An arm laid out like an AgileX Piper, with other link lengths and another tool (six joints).
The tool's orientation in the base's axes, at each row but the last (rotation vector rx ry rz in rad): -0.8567, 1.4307, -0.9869; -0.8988, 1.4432, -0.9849; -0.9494, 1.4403, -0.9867; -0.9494, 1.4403, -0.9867; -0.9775, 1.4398, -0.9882; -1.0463, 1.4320, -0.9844; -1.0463, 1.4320, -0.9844; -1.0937, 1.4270, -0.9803
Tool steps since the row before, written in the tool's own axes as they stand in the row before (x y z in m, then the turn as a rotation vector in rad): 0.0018, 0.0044, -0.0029, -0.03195, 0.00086, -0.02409; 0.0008, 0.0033, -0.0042, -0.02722, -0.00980, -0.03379; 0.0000, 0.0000, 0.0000, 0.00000, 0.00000, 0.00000; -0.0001, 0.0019, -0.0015, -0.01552, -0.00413, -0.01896; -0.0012, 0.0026, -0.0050, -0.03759, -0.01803, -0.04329; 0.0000, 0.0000, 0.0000, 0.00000, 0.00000, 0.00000; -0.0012, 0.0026, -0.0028, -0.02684, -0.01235, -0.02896; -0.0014, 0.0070, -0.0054, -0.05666, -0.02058, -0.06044
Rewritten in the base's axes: -0.0029, 0.0003, -0.0047, -0.02097, 0.03206, 0.01160; -0.0043, 0.0008, -0.0032, -0.03105, 0.02465, 0.02018; 0.0000, 0.0000, 0.0000, 0.00000, 0.00000, 0.00000; -0.0015, 0.0008, -0.0017, -0.01745, 0.01452, 0.01011; -0.0050, 0.0023, -0.0017, -0.03924, 0.03247, 0.03191; 0.0000, 0.0000, 0.0000, 0.00000, 0.00000, 0.00000; -0.0029, 0.0020, -0.0019, -0.02613, 0.02326, 0.02209; -0.0061, 0.0032, -0.0057, -0.05511, 0.05047, 0.04126
